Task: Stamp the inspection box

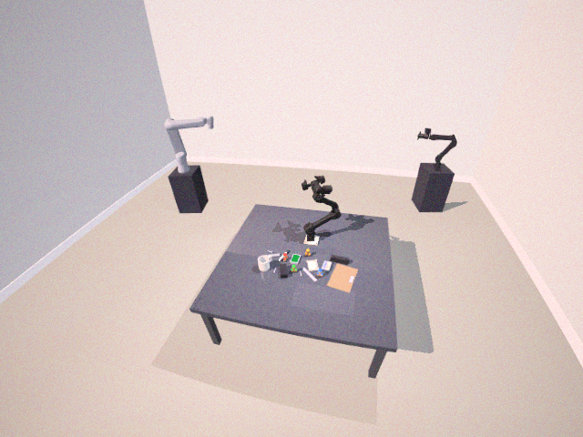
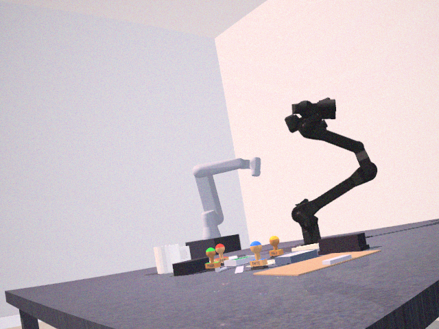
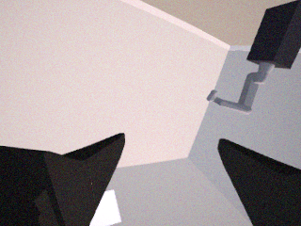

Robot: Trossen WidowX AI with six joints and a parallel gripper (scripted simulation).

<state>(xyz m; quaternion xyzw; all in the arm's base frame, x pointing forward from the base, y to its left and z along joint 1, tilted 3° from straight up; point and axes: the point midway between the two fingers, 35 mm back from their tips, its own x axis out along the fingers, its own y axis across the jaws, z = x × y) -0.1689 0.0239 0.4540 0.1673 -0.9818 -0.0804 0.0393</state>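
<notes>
Right now my gripper tip is 56 cm short of the green-knobbed PASS stamp, 12 cm to the left of it and 45 cm above it. The rest, counted from my gripper tip: green ink pad: 44 cm ahead, 11 cm to the right, 46 cm below; then red-knobbed stamp: 44 cm ahead, 19 cm to the right, 45 cm below; then yellow-knobbed stamp: 40 cm ahead, 2 cm to the right, 45 cm below.
</notes>
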